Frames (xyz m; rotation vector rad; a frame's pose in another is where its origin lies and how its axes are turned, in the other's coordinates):
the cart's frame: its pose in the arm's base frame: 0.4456 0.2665 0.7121 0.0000 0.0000 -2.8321
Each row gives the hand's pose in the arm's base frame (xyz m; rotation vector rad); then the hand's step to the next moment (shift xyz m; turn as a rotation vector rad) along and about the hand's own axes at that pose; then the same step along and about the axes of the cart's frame.
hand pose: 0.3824 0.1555 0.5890 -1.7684 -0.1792 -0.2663
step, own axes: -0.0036 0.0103 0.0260 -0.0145 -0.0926 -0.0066
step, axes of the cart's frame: -0.0084 -0.0218 -0.0158 0.0330 -0.0248 0.0844
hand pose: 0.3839 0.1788 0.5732 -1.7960 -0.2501 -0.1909
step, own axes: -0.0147 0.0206 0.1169 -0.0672 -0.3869 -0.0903
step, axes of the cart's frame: -0.0243 -0.1056 -0.0507 0.1623 -0.0470 0.3658
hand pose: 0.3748 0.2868 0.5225 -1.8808 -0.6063 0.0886
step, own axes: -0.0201 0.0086 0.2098 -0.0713 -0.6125 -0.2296
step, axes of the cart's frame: 0.0306 -0.1860 -0.0947 0.2177 -0.0006 0.6210
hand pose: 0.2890 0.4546 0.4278 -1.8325 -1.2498 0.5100
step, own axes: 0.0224 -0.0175 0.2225 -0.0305 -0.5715 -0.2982
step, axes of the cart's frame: 0.1172 -0.1573 -0.1088 0.1321 0.0243 0.6312
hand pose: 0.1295 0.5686 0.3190 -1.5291 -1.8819 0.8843
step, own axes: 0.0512 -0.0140 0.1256 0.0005 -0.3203 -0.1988
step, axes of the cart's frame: 0.1000 -0.0634 -0.0676 0.0477 -0.0009 0.3740
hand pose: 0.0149 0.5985 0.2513 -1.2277 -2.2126 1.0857
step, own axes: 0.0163 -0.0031 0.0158 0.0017 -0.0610 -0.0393
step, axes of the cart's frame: 0.0180 -0.0117 -0.0080 0.0084 -0.0021 0.0721
